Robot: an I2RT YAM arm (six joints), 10 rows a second.
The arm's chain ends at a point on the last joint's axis. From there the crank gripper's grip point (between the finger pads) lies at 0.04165 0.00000 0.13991 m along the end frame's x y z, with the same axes.
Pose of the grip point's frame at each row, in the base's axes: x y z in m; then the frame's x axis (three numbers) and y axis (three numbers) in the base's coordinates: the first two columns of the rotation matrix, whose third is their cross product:
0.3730 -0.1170 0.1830 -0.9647 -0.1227 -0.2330 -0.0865 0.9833 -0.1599
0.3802 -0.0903 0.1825 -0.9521 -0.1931 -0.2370 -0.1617 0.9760 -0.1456
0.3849 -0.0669 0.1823 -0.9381 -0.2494 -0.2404 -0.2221 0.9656 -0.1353
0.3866 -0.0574 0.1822 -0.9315 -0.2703 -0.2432 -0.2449 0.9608 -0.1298
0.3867 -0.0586 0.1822 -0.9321 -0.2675 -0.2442 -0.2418 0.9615 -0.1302
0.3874 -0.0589 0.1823 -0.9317 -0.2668 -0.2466 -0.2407 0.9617 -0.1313
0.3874 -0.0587 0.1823 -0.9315 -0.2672 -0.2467 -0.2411 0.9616 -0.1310
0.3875 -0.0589 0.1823 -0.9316 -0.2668 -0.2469 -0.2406 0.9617 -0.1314
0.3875 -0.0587 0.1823 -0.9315 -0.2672 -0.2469 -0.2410 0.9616 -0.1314
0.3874 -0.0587 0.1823 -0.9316 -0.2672 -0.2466 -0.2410 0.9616 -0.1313
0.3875 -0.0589 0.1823 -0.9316 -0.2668 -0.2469 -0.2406 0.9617 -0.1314
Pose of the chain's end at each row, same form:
0.3784 -0.0931 0.3269 -0.9647 -0.1227 -0.2330 -0.0865 0.9833 -0.1599
0.3836 -0.0682 0.3268 -0.9521 -0.1931 -0.2370 -0.1617 0.9760 -0.1456
0.3868 -0.0462 0.3268 -0.9381 -0.2494 -0.2404 -0.2221 0.9656 -0.1353
0.3878 -0.0376 0.3268 -0.9315 -0.2703 -0.2432 -0.2449 0.9608 -0.1298
0.3878 -0.0387 0.3268 -0.9321 -0.2675 -0.2442 -0.2418 0.9615 -0.1302
0.3881 -0.0390 0.3269 -0.9317 -0.2668 -0.2466 -0.2407 0.9617 -0.1313
0.3881 -0.0388 0.3269 -0.9315 -0.2672 -0.2467 -0.2411 0.9616 -0.1310
0.3882 -0.0390 0.3269 -0.9316 -0.2668 -0.2469 -0.2406 0.9617 -0.1314
0.3882 -0.0388 0.3269 -0.9315 -0.2672 -0.2469 -0.2410 0.9616 -0.1314
0.3881 -0.0388 0.3269 -0.9316 -0.2672 -0.2466 -0.2410 0.9616 -0.1313
0.3882 -0.0390 0.3269 -0.9316 -0.2668 -0.2469 -0.2406 0.9617 -0.1314

